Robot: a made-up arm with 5 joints.
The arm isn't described. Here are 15 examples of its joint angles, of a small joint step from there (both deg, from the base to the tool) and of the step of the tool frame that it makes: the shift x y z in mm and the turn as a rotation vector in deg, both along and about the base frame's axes.
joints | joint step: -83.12 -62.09 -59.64 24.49 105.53 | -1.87 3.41 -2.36 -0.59 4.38
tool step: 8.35 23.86 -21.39 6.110 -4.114 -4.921
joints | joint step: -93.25 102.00 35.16 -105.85 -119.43 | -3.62 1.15 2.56 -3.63 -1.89
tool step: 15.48 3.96 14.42 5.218 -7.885 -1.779
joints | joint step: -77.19 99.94 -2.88 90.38 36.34 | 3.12 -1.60 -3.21 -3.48 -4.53
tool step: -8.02 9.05 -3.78 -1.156 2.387 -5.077
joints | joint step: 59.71 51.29 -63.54 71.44 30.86 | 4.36 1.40 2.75 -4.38 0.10
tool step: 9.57 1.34 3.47 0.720 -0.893 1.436
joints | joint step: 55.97 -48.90 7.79 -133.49 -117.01 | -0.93 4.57 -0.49 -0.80 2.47
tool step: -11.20 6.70 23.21 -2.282 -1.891 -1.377
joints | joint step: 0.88 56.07 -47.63 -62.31 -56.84 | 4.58 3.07 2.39 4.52 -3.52
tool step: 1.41 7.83 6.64 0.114 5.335 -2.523
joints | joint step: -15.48 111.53 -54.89 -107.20 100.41 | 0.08 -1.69 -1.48 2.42 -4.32
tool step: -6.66 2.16 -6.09 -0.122 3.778 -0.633
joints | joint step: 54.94 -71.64 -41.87 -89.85 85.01 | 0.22 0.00 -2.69 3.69 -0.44
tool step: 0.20 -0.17 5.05 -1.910 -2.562 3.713
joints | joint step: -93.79 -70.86 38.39 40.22 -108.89 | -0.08 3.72 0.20 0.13 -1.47
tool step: -1.31 10.68 -20.01 4.430 -0.298 0.833
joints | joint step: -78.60 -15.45 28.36 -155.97 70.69 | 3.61 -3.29 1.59 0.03 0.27
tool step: -14.53 -19.14 10.59 -2.946 4.223 3.071
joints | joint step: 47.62 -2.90 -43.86 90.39 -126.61 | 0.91 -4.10 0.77 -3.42 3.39
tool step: 12.28 -30.62 -3.96 2.324 -0.160 2.521
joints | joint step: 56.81 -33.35 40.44 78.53 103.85 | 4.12 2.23 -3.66 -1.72 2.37
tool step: 14.35 11.51 20.70 -4.646 1.534 3.261
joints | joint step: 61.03 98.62 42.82 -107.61 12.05 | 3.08 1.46 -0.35 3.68 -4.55
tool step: -5.90 -3.91 -4.44 -1.958 5.234 -2.632
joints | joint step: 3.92 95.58 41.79 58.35 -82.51 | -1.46 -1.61 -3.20 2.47 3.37
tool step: -16.99 6.45 9.10 3.431 5.408 3.393
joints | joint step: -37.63 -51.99 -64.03 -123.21 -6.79 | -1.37 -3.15 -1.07 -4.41 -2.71
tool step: 3.67 -3.38 10.06 2.201 -5.619 5.776
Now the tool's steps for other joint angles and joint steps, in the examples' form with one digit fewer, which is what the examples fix.
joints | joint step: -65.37 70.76 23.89 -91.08 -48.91 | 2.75 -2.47 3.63 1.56 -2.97
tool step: -6.9 -6.1 -12.9 -1.02 0.95 1.85
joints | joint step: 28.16 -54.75 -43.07 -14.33 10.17 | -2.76 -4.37 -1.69 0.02 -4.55
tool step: 17.6 -15.0 -26.8 5.46 -6.24 4.45
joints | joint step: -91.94 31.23 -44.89 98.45 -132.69 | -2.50 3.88 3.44 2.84 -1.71
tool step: 25.7 20.2 8.7 3.32 -4.05 3.75
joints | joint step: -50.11 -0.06 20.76 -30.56 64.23 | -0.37 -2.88 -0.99 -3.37 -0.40
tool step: 3.0 -16.1 2.2 0.30 -1.98 -0.01
